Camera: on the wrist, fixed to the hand. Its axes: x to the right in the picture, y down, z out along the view.
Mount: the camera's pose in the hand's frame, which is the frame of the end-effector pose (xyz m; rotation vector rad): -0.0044 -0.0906 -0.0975 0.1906 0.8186 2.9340
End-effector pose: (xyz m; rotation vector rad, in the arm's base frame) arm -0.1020 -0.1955 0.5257 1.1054 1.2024 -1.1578
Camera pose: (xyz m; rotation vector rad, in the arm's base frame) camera -0.2013 -0.1068 0.5238 1.7563 -0.8110 1.5433
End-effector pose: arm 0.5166 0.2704 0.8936 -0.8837 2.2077 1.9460
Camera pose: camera 0.5923 0.1784 0.8340 -1.1002 -0.7710 0.1305
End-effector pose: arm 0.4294 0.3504 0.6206 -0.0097 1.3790 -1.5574
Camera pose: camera 0.3158 0.4098 0.6566 1.8304 0.3031 1.0213
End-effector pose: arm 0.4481 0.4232 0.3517 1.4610 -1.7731 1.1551
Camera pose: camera 0.5270 0.5078 0.4177 1.9224 1.2228 -1.2926
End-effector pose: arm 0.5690 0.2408 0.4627 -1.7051 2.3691 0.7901
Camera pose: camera 0.6728 0.1774 0.5170 -1.6517 -1.5214 0.3292
